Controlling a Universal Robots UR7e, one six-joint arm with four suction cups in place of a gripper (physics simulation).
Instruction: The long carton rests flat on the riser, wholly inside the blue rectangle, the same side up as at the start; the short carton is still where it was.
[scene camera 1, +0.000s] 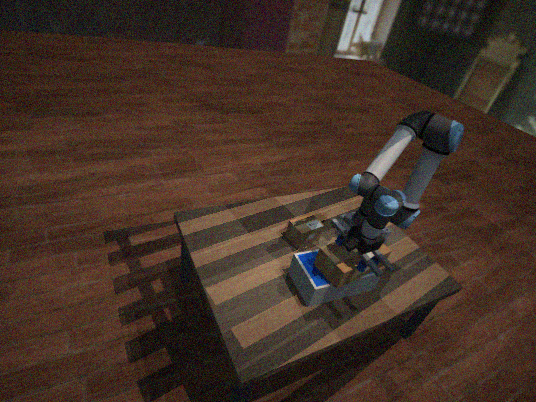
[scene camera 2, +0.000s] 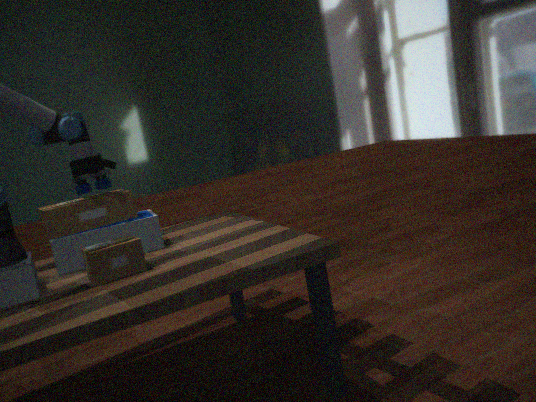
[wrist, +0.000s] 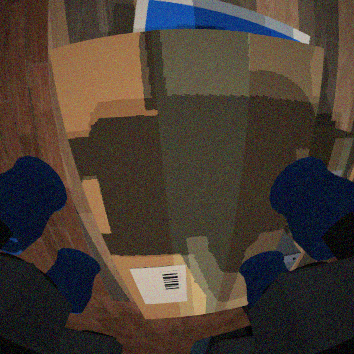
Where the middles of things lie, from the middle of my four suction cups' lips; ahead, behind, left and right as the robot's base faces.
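I find the short carton (scene camera 2: 111, 260) 350 mm to the right of my suction cup, 200 mm below it and 40 mm behind it. The long carton (scene camera 2: 58, 220) is also 40 mm behind my suction cup, but 30 mm to the right of it and 80 mm below it. Going by their middles, the long carton is the nearest to my suction cup of the things named here.
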